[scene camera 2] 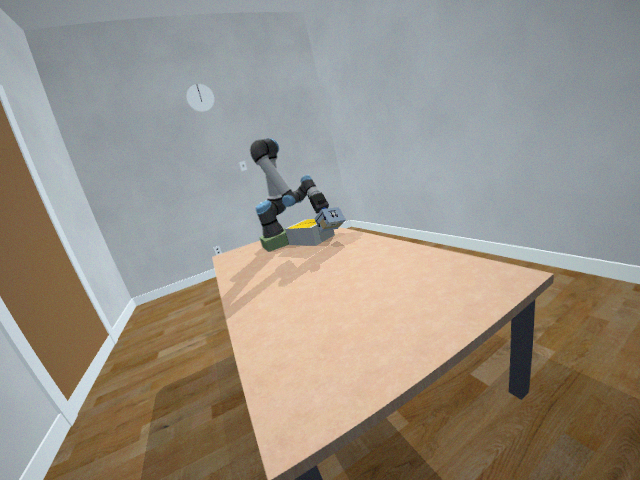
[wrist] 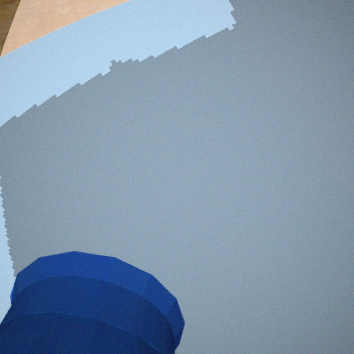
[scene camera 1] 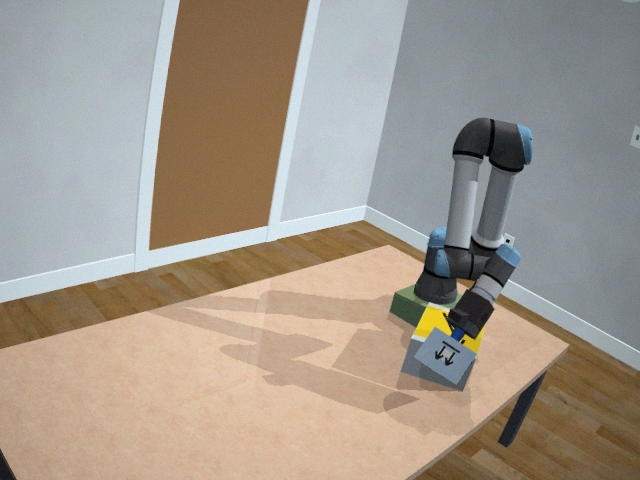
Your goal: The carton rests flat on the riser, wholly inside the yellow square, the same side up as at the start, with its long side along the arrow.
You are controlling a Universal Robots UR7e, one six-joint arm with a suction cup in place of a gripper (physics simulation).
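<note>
The blue-grey carton [scene camera 1: 436, 364] [scene camera 2: 338, 219] [wrist: 225, 175] hangs tilted from the suction cup, over the side of the riser away from the arm base. A bar and two arrows are printed on one side face. My gripper, a blue suction cup [scene camera 1: 457, 335] [wrist: 95, 300], is on the carton's top face. The grey riser [scene camera 1: 409, 361] [scene camera 2: 302, 236] stands on the table. The yellow square [scene camera 1: 434, 317] [scene camera 2: 302, 224] on its top is partly covered by the carton and wrist. A black line of the arrow shows in part. Whether carton and riser touch is hidden.
The arm base stands on a green block [scene camera 1: 405, 308] [scene camera 2: 274, 241], close beside the riser. The wooden table [scene camera 1: 206, 392] [scene camera 2: 361, 310] has an edge near the riser in scene camera 1. Arm shadows lie across the table.
</note>
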